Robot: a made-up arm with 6 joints. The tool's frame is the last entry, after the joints.
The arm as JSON. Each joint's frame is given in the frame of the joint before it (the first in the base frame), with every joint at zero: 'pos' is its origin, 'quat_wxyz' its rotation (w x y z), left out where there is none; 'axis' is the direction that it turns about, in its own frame. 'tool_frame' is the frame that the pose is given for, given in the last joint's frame.
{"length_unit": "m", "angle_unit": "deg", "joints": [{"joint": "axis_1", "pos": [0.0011, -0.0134, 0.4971], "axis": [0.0, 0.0, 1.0]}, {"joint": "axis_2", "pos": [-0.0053, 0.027, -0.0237], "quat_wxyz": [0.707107, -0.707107, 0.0, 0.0], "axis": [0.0, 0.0, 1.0]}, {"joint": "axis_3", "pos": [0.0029, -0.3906, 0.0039], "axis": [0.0, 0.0, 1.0]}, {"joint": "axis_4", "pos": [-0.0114, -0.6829, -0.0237], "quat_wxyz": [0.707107, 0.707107, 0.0, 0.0], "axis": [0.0, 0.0, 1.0]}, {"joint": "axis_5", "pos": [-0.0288, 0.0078, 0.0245], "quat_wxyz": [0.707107, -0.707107, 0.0, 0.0], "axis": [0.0, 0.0, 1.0]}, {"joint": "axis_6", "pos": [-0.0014, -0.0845, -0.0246], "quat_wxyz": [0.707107, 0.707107, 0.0, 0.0], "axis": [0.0, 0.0, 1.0]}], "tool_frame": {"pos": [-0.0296, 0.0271, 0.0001], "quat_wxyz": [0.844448, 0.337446, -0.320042, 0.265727]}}
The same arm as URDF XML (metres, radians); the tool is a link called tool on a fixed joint. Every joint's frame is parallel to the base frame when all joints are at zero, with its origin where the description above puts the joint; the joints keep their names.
<robot name="arm">
  <joint name="tool_joint" type="fixed">
    <parent link="link6"/>
    <child link="tool"/>
    <origin xyz="-0.0296 0.0271 0.0001" rpy="0.6138 -0.8036 0.342"/>
  </joint>
  <joint name="axis_6" type="continuous">
    <parent link="link5"/>
    <child link="link6"/>
    <origin xyz="-0.0014 -0.0246 0.0845"/>
    <axis xyz="0 0 1"/>
  </joint>
  <joint name="axis_5" type="continuous">
    <parent link="link4"/>
    <child link="link5"/>
    <origin xyz="-0.0288 0.0078 0.0245"/>
    <axis xyz="0 1 0"/>
  </joint>
  <joint name="axis_4" type="continuous">
    <parent link="link3"/>
    <child link="link4"/>
    <origin xyz="-0.0114 -0.0237 0.6829"/>
    <axis xyz="0 0 1"/>
  </joint>
  <joint name="axis_3" type="continuous">
    <parent link="link2"/>
    <child link="link3"/>
    <origin xyz="0.0029 0.0039 0.3906"/>
    <axis xyz="0 1 0"/>
  </joint>
  <joint name="axis_2" type="continuous">
    <parent link="link1"/>
    <child link="link2"/>
    <origin xyz="-0.0053 0.027 -0.0237"/>
    <axis xyz="0 1 0"/>
  </joint>
  <joint name="axis_1" type="continuous">
    <parent link="base_link"/>
    <child link="link1"/>
    <origin xyz="0.0011 -0.0134 0.4971"/>
    <axis xyz="0 0 1"/>
  </joint>
  <link name="base_link"/>
  <link name="link1"/>
  <link name="link2"/>
  <link name="link3"/>
  <link name="link4"/>
  <link name="link5"/>
  <link name="link6"/>
  <link name="tool"/>
</robot>

